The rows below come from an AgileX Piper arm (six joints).
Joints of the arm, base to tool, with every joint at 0 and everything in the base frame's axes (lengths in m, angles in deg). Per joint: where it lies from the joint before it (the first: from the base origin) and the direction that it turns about. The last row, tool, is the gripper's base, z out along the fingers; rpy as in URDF.
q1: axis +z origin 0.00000 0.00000 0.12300
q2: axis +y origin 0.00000 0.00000 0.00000
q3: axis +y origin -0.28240 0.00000 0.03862
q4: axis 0.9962 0 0.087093 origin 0.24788 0.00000 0.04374
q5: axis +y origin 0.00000 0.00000 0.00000
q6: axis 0.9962 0 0.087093 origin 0.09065 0.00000 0.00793
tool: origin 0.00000 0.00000 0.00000 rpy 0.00 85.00 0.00
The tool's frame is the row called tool.
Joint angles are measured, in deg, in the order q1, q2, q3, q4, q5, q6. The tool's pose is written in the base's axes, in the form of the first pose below.
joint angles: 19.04 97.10 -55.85 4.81 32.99 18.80
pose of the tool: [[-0.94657, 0.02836, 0.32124, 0.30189], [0.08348, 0.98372, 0.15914, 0.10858], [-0.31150, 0.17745, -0.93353, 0.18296], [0, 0, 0, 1]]
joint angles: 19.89 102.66 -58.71 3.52 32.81 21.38
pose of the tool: [[-0.95767, 0.04924, 0.28362, 0.31580], [0.09156, 0.98620, 0.13796, 0.11748], [-0.27291, 0.15809, -0.94896, 0.16317], [0, 0, 0, 1]]
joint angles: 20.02 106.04 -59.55 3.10 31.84 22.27
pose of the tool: [[-0.96358, 0.06159, 0.26024, 0.32202], [0.09691, 0.98739, 0.12516, 0.12010], [-0.24925, 0.14582, -0.95740, 0.14695], [0, 0, 0, 1]]
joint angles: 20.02 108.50 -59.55 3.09 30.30 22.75
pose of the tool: [[-0.96648, 0.07272, 0.24621, 0.32495], [0.10451, 0.98742, 0.11863, 0.12103], [-0.23449, 0.14038, -0.96193, 0.13281], [0, 0, 0, 1]]
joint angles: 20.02 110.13 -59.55 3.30 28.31 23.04
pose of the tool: [[-0.96438, 0.08073, 0.25190, 0.32795], [0.11410, 0.98610, 0.12081, 0.12214], [-0.23865, 0.14525, -0.96018, 0.12377], [0, 0, 0, 1]]
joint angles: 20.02 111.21 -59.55 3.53 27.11 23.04
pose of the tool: [[-0.96364, 0.08425, 0.25359, 0.32961], [0.11832, 0.98542, 0.12223, 0.12281], [-0.23960, 0.14779, -0.95956, 0.11769], [0, 0, 0, 1]]
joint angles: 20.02 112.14 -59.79 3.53 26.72 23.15
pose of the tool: [[-0.96458, 0.08709, 0.24899, 0.33107], [0.11999, 0.98548, 0.12016, 0.12331], [-0.23491, 0.14578, -0.96102, 0.11303], [0, 0, 0, 1]]
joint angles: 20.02 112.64 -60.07 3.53 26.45 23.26
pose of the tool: [[-0.96418, 0.08900, 0.24987, 0.33255], [0.12209, 0.98521, 0.12020, 0.12383], [-0.23547, 0.14640, -0.96079, 0.11109], [0, 0, 0, 1]]
